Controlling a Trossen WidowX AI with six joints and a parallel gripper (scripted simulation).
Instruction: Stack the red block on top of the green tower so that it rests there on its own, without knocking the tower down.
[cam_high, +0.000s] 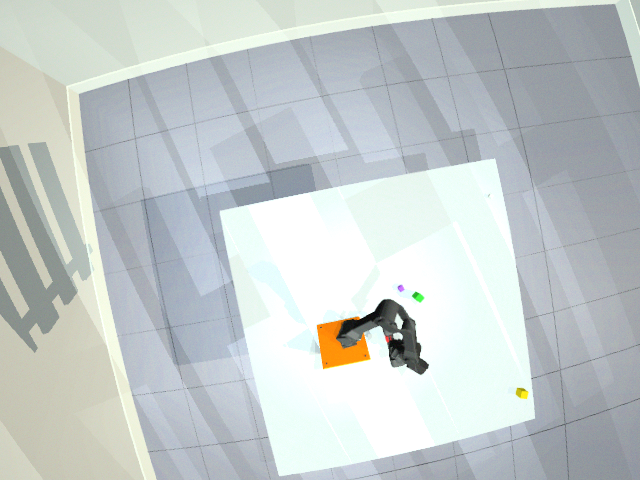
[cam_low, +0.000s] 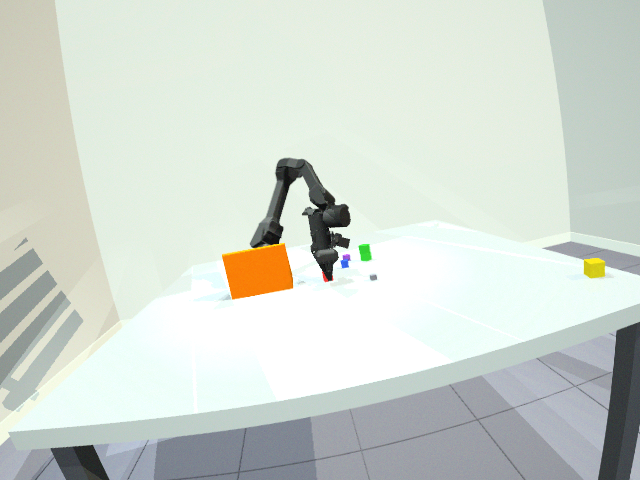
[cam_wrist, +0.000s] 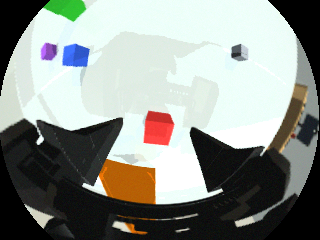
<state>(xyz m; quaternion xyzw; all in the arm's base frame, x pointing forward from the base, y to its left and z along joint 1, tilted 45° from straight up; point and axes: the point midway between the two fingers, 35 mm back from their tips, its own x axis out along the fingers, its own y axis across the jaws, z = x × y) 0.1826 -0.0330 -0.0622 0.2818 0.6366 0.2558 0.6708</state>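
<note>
My gripper tip is now right at the red block. From my gripper tip the other things lie so: small grey cube: 12 cm ahead, 10 cm to the right; then purple cube: 20 cm to the left, 11 cm ahead; then blue cube: 12 cm to the left, 8 cm ahead.
</note>
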